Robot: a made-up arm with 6 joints. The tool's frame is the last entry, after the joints.
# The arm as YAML. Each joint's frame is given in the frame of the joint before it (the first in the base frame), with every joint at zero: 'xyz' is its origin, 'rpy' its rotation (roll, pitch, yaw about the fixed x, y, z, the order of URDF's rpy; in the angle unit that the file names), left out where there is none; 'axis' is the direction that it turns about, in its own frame. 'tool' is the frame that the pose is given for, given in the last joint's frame.
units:
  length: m
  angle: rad
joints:
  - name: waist
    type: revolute
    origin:
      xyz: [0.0, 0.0, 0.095]
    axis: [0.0, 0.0, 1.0]
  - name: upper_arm
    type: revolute
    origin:
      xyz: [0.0, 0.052, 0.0]
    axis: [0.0, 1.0, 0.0]
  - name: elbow
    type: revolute
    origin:
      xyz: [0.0, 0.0, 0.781]
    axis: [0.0, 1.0, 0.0]
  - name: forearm
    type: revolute
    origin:
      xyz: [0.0, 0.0, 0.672]
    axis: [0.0, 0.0, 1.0]
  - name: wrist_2
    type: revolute
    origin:
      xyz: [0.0, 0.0, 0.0]
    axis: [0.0, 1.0, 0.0]
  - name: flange
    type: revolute
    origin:
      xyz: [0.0, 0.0, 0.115]
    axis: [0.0, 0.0, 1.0]
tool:
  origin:
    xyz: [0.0, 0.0, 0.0]
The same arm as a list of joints. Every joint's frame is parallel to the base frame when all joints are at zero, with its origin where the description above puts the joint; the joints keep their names.
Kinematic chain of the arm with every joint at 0, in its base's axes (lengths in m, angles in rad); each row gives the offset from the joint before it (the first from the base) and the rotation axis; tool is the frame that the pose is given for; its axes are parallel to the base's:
waist: xyz 0.0000 0.0000 0.0950 axis +z
upper_arm: xyz 0.0000 0.0520 0.0000 axis +y
elbow: xyz 0.0000 0.0000 0.7810 axis +y
forearm: xyz 0.0000 0.0000 0.6720 axis +z
wrist_2: xyz 0.0000 0.0000 0.0000 axis +y
flange: xyz 0.0000 0.0000 0.1150 axis +z
tool: xyz 0.0000 0.0000 0.0000

